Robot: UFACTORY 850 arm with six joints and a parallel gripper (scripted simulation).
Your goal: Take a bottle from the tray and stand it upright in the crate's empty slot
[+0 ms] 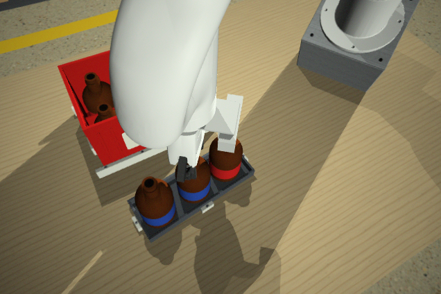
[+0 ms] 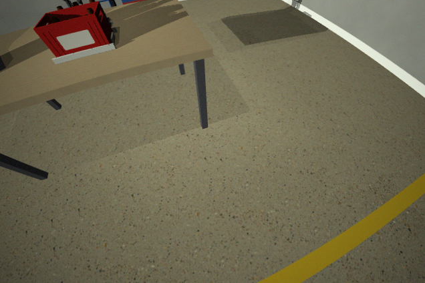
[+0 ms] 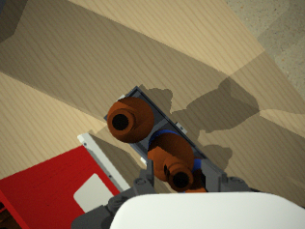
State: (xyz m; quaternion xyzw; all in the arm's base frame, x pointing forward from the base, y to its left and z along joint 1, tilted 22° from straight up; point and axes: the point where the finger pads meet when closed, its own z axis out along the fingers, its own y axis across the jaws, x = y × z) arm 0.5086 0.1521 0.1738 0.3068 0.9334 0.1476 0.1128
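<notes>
The blue-banded bottle lies 9 cm ahead of my hand, 2 cm to the left of it and 7 cm below it. Round my hand: grey tray: 14 cm below; then red crate: 4 cm ahead, 23 cm to the right, 7 cm below.
</notes>
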